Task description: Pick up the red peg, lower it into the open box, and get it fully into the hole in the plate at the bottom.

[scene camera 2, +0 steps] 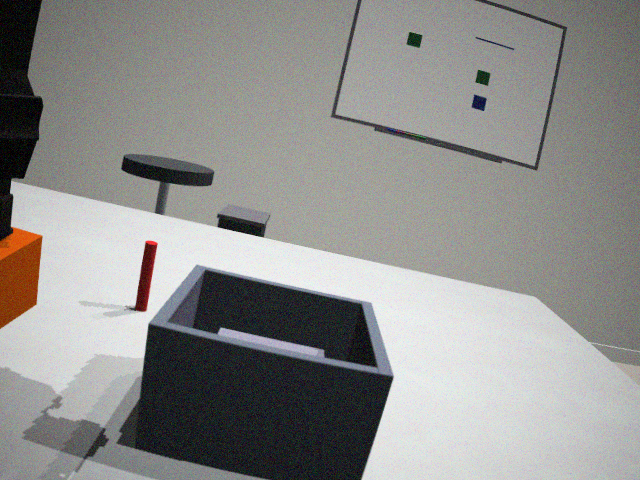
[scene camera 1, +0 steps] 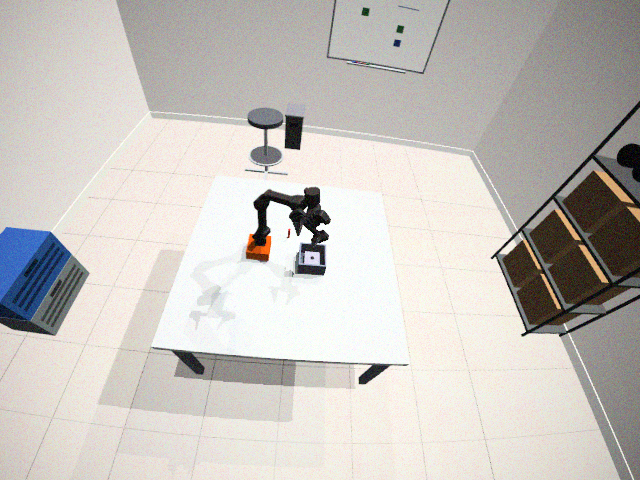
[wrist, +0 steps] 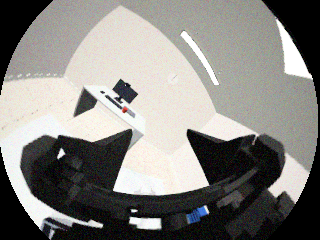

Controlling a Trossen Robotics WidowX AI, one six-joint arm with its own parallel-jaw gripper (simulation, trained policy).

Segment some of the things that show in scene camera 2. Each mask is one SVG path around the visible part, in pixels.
A red peg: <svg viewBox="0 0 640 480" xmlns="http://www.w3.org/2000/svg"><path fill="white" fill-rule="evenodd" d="M153 241L145 241L135 309L140 312L147 311L150 295L150 285L158 243Z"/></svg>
A light plate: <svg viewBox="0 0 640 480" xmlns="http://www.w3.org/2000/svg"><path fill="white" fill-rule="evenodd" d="M218 333L229 338L324 358L323 349L220 328Z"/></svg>
